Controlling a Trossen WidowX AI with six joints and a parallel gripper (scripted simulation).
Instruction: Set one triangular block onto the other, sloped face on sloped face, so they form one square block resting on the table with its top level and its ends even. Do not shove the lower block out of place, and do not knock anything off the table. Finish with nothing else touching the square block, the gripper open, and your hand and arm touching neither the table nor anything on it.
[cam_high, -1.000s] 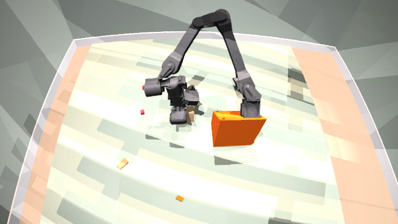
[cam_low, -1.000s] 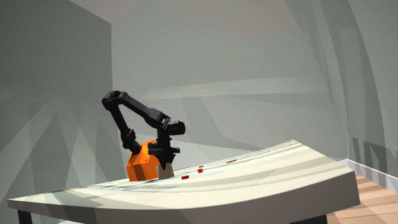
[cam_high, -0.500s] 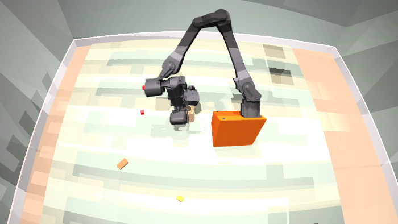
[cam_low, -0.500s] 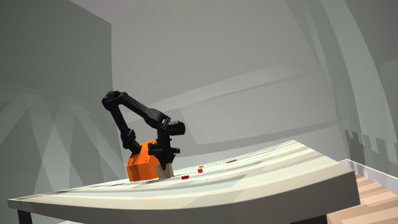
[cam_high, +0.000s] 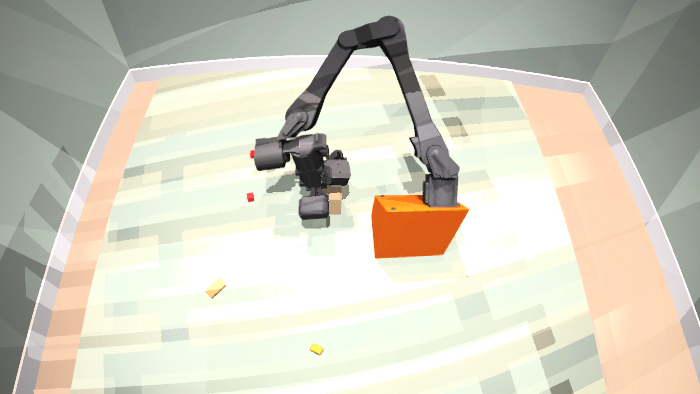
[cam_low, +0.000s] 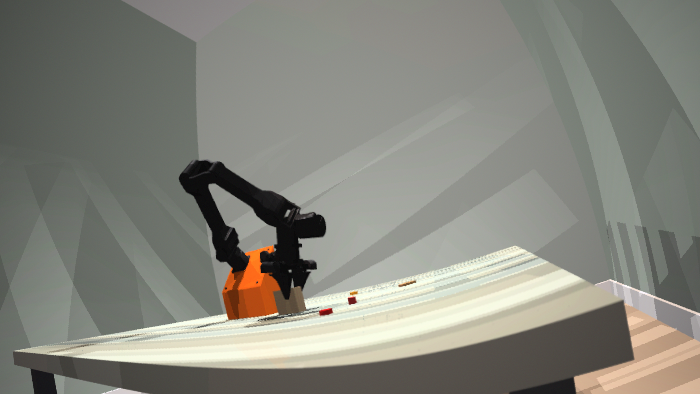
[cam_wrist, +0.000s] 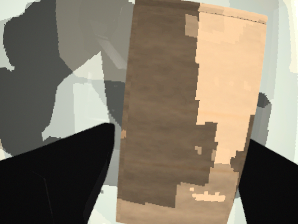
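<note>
My gripper tip is now 10 mm below the tan triangular block and 10 mm short of it. Round my gripper tip: small red cube: 180 mm ahead, 30 mm to the right, 30 mm below; small yellow piece: 350 mm to the left, 30 mm below, 20 mm ahead; small tan piece: 250 mm ahead, 220 mm to the left, 40 mm below.
</note>
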